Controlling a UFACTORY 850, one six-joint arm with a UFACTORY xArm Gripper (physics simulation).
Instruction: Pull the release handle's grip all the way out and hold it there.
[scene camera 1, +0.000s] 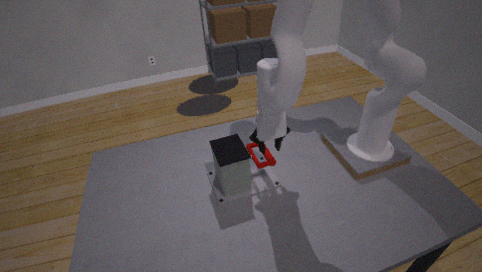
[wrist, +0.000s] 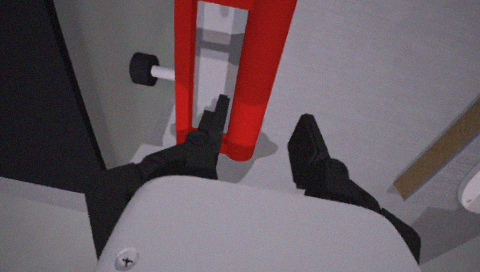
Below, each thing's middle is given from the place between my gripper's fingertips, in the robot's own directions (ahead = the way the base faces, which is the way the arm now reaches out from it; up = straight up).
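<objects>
Pale base plate (scene camera 1: 263, 179): 10 cm ahead of my hand, 3 cm to the right of it, 12 cm below it.
</objects>
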